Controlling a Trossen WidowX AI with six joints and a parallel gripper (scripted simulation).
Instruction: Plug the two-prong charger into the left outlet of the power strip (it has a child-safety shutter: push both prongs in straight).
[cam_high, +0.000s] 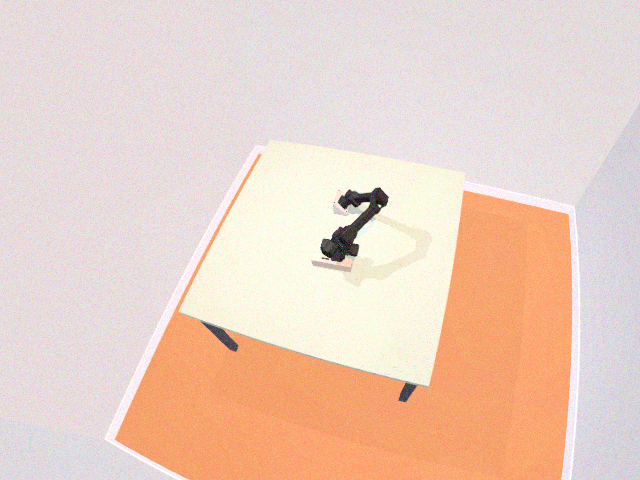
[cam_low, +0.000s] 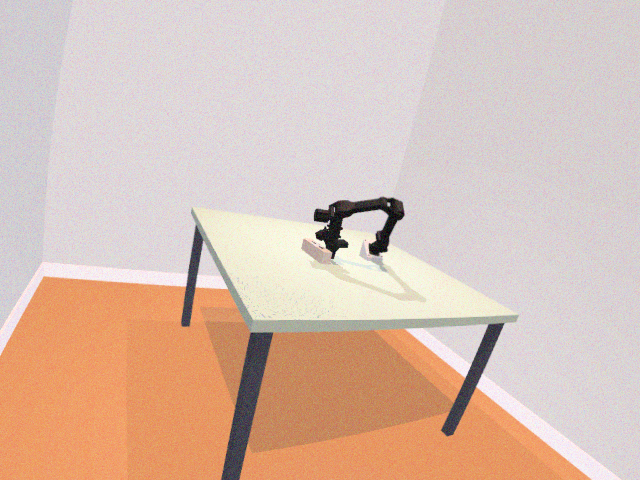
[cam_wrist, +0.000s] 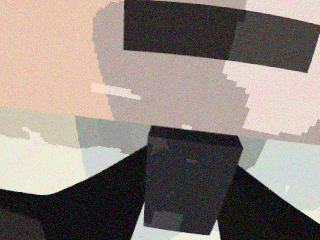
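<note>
Now: gripper tip 20 mm short of the black two-prong charger and 10 mm below it.
</note>
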